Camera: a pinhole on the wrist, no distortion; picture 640 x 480 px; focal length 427.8 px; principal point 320.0 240.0 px. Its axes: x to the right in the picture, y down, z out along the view. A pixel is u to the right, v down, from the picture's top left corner.
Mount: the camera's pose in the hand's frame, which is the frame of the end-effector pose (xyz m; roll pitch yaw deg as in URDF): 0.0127 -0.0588 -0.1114 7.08 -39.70 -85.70
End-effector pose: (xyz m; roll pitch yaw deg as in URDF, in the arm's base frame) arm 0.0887 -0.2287 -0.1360 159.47 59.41 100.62
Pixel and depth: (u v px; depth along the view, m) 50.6 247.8 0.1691
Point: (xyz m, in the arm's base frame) 0.1771 -0.1415 -0.0726
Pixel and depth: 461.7 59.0 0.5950
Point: 0.4442 -0.6577 -0.0465
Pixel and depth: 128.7 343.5 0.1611
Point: 0.1606 -0.1484 -0.1197
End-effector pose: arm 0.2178 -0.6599 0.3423 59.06 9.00 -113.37
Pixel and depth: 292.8 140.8 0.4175
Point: 0.2167 -0.5385 0.6338
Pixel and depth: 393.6 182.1 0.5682
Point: 0.0561 -0.4877 0.7347
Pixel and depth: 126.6 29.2 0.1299
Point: 0.3172 -0.6248 0.3744
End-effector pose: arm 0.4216 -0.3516 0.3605 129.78 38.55 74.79
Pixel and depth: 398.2 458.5 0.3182
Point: 0.6527 -0.3325 0.2644
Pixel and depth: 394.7 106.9 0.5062
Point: 0.6998 -0.6574 0.4402
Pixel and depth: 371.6 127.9 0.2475
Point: 0.5069 -0.4554 0.4099
